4 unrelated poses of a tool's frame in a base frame.
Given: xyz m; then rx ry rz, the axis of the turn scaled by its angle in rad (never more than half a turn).
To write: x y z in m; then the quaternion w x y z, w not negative. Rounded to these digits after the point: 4 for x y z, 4 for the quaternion.
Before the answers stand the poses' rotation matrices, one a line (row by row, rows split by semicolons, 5 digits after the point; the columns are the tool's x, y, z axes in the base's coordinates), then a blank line. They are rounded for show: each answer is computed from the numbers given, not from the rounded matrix.
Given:
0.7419 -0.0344 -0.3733 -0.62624 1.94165 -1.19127
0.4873 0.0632 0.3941 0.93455 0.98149 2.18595
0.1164 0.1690 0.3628 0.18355 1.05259 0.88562
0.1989 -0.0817 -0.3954 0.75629 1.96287 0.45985
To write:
-0.59127 -0.01857 0.80626; -0.72718 0.44456 -0.52305; -0.34872 -0.89556 -0.27635
-0.59890 -0.20293 0.77469; 0.71379 -0.57385 0.40150; 0.36308 0.79342 0.48853
0.19630 -0.54544 0.81484; 0.70955 0.65257 0.26588; -0.67676 0.52598 0.51511
-0.35881 0.31795 0.87759; 0.67466 0.73808 0.00844; -0.64504 0.59511 -0.47934

0.7419 -0.0344 -0.3733 0.3798 -0.2452 0.7603 -0.4665
0.4873 0.0632 0.3941 0.2810 0.3487 0.3662 0.8157
0.1164 0.1690 0.3628 0.7688 0.0846 0.4851 0.4081
0.1989 -0.0817 -0.3954 0.4743 0.3092 0.8025 0.1880

